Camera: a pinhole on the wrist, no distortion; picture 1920 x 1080 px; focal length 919.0 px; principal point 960.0 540.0 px. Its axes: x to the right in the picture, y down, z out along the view. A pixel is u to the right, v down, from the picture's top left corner.
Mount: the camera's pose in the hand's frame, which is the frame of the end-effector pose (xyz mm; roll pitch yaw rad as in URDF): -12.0 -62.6 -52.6 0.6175 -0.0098 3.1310
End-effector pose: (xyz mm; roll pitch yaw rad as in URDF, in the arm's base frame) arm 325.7 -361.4 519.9 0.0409 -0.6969 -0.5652
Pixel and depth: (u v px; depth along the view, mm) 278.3 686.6 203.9
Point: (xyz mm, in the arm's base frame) 357.9 -355.8 712.3
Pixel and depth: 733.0 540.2 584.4
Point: 319.3 -53.5 942.5
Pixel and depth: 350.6 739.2 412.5
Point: 362.6 -282.2 949.4
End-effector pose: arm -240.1 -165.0 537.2 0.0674 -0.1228 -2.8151
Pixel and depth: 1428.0 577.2 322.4
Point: -20.3 -196.3 741.1
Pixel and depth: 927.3 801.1 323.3
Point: -202.6 -185.7 802.4
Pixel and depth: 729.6 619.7 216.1
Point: -254.7 -209.5 678.4
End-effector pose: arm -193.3 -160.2 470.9 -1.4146 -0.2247 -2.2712
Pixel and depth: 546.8 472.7 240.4
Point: -155.1 -339.1 426.7
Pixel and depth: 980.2 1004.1 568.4
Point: 265.6 -508.2 523.2
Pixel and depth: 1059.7 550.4 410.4
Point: 56.4 -342.5 337.5
